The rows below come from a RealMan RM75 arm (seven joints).
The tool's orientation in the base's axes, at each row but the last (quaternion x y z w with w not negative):
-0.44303, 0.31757, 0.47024, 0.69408
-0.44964, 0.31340, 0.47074, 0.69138
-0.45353, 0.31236, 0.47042, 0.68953
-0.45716, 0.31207, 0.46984, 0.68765
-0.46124, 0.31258, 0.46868, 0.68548
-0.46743, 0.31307, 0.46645, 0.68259
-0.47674, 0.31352, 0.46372, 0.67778
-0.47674, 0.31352, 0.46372, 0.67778
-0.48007, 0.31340, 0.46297, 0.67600
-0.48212, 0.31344, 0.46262, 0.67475
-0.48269, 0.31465, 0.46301, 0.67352
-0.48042, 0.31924, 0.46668, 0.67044
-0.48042, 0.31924, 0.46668, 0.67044
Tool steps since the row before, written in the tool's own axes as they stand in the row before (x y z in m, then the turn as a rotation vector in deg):
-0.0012, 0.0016, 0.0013, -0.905, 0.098, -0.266
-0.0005, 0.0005, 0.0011, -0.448, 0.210, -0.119
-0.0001, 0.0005, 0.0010, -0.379, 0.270, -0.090
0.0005, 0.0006, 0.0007, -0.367, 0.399, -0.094
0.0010, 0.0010, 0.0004, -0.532, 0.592, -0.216
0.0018, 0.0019, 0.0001, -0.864, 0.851, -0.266
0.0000, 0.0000, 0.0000, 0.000, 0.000, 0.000
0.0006, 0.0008, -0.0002, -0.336, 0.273, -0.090
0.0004, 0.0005, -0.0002, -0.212, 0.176, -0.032
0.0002, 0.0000, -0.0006, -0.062, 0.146, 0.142
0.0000, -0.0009, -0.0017, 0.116, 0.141, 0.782
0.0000, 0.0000, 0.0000, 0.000, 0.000, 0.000
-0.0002, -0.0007, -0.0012, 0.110, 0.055, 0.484
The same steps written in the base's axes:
-0.0019, 0.0010, 0.0011, -0.420, -0.563, 0.637
-0.0006, 0.0009, 0.0007, -0.359, -0.242, 0.268
-0.0005, 0.0010, 0.0003, -0.389, -0.182, 0.200
-0.0004, 0.0009, -0.0004, -0.505, -0.163, 0.145
-0.0006, 0.0009, -0.0010, -0.745, -0.308, 0.175
-0.0011, 0.0010, -0.0022, -1.107, -0.436, 0.354
0.0000, 0.0000, 0.0000, 0.000, 0.000, 0.000
-0.0005, 0.0001, -0.0009, -0.377, -0.164, 0.163
-0.0003, 0.0000, -0.0006, -0.242, -0.080, 0.110
0.0001, -0.0005, -0.0004, -0.162, 0.129, 0.049
0.0009, -0.0017, -0.0002, -0.106, 0.788, 0.111
0.0000, 0.0000, 0.0000, 0.000, 0.000, 0.000
0.0006, -0.0013, 0.0000, -0.021, 0.497, 0.046

